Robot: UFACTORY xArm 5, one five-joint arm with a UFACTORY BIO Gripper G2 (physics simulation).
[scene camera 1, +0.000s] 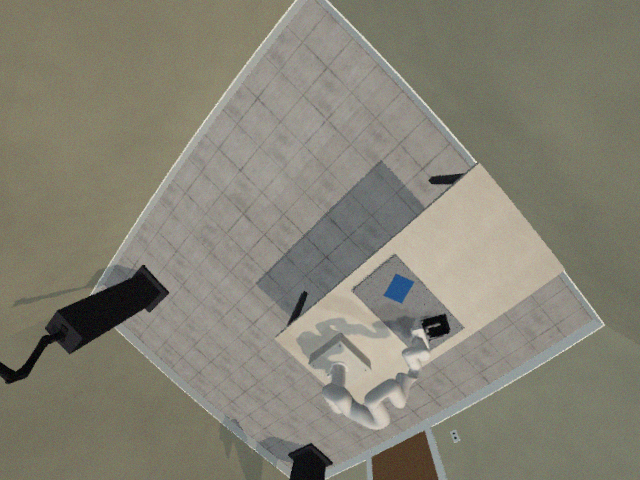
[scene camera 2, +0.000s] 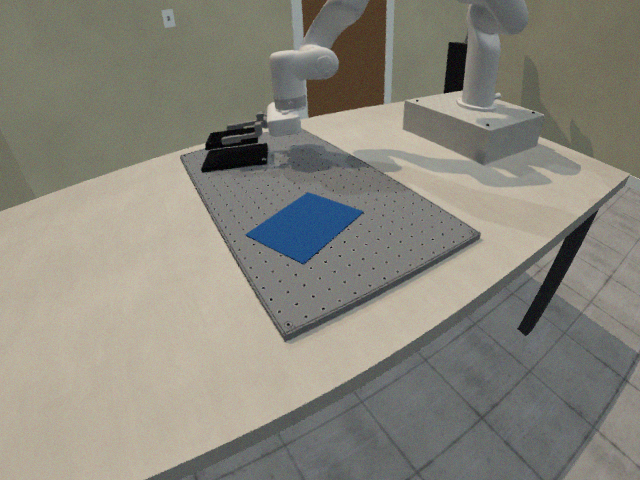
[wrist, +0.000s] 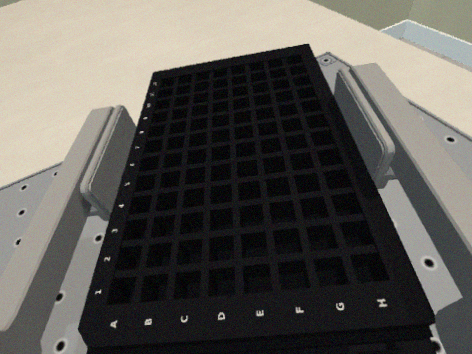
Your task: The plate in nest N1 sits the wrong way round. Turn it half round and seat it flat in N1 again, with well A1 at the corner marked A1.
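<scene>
The black 96-well plate (scene camera 2: 217, 142) (wrist: 235, 185) is held level between the two fingers of my gripper (scene camera 2: 225, 133) (wrist: 237, 145), which is shut on its long sides. In the wrist view, row letters A to H run along its near edge, and well A1 (wrist: 121, 290) is at the near left corner. Nest N1, a low black frame (scene camera 2: 235, 157), sits on the grey board. In the scene camera 2 view the plate is above and partly behind it, with a light gap between. In the scene camera 1 view plate and nest overlap. The nest's A1 mark does not show.
A blue sheet (scene camera 1: 398, 288) (scene camera 2: 305, 227) lies on the grey perforated board (scene camera 1: 374, 286) (scene camera 2: 392, 258), nearer scene camera 2 than the nest. The arm's grey base box (scene camera 2: 465, 124) stands on the table to the right of the board in that view.
</scene>
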